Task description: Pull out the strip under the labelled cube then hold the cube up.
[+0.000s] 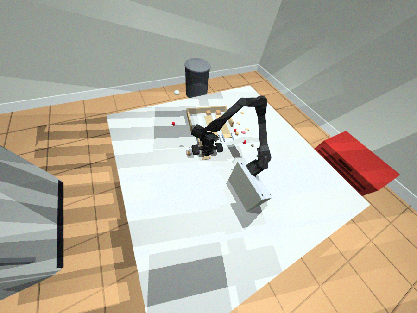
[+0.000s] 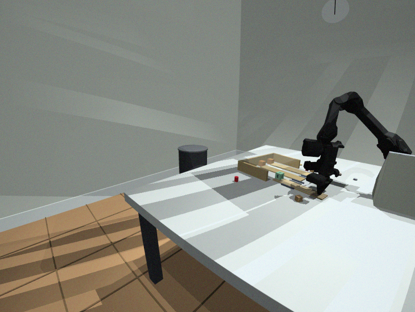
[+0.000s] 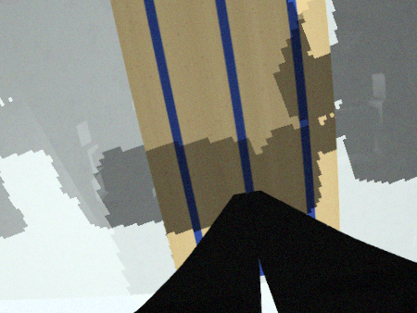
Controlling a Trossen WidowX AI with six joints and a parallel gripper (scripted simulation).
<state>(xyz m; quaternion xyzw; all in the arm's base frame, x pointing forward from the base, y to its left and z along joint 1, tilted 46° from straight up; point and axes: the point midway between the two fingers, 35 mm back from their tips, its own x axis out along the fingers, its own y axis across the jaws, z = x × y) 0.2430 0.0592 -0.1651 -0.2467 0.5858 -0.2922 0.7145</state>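
My gripper tip is now 9 cm short of the tan strip and 1 cm to the left of it.
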